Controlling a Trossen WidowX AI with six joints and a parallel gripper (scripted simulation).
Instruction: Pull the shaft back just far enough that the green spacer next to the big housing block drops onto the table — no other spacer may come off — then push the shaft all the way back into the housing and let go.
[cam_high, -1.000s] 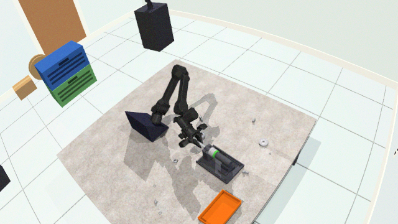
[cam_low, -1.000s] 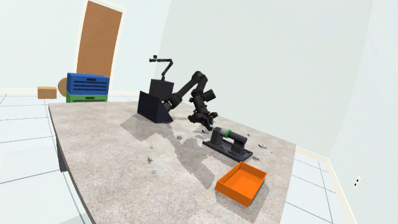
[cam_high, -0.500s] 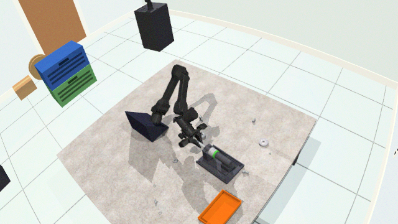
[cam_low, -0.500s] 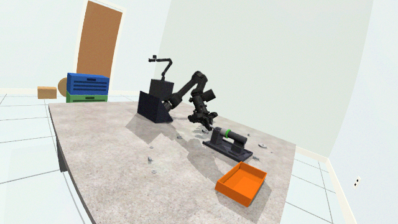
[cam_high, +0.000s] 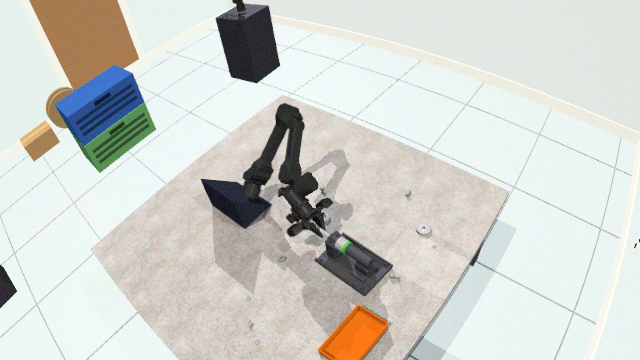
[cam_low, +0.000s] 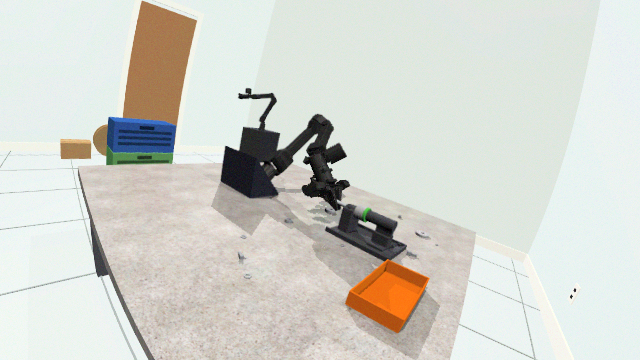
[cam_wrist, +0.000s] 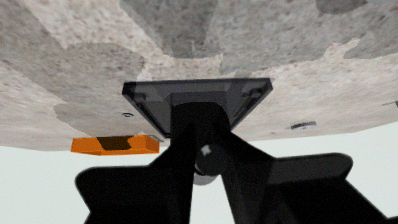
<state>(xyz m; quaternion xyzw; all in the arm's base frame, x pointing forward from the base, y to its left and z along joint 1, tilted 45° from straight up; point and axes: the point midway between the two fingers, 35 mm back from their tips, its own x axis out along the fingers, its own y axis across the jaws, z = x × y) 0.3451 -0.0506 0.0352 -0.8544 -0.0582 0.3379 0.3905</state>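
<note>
The shaft lies 6 cm ahead of my gripper tip, 1 cm to the right of it and 3 cm above it. Round my gripper tip: green spacer 11 cm ahead, 2 cm to the right, 2 cm above; orange tray 29 cm ahead, 27 cm to the right, 4 cm below.
</note>
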